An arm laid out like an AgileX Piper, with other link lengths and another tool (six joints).
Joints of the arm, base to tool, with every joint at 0 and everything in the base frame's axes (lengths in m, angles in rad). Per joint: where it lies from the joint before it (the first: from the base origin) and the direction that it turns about. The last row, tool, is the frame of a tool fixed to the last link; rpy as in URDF.
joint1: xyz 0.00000 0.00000 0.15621 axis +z
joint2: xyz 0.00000 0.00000 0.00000 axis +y
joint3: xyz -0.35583 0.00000 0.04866 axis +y
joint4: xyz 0.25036 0.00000 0.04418 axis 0.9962 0 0.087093
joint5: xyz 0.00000 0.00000 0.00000 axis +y
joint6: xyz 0.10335 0.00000 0.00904 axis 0.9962 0 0.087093
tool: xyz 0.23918 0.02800 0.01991 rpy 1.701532 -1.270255 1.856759
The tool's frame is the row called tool.
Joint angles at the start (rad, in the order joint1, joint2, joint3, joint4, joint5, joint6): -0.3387, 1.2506, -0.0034, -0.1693, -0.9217, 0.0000
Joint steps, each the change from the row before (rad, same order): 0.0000, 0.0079, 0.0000, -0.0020, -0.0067, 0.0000; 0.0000, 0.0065, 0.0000, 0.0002, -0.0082, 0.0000; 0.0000, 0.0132, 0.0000, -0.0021, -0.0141, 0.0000; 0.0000, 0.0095, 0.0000, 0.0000, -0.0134, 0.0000; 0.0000, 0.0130, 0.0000, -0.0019, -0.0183, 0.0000
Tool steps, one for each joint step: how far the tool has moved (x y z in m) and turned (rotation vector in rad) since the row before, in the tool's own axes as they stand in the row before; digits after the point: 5 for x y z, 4 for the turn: -0.00035, -0.00033, 0.00127, 0.0026, -0.0004, 0.0000; 0.00048, 0.00043, 0.00077, 0.0000, 0.0021, 0.0001; 0.00027, 0.00001, 0.00190, 0.0026, 0.0020, -0.0003; 0.00115, 0.00068, 0.00109, -0.0002, 0.0043, -0.0005; 0.00166, 0.00043, 0.00167, 0.0012, 0.0059, -0.0018
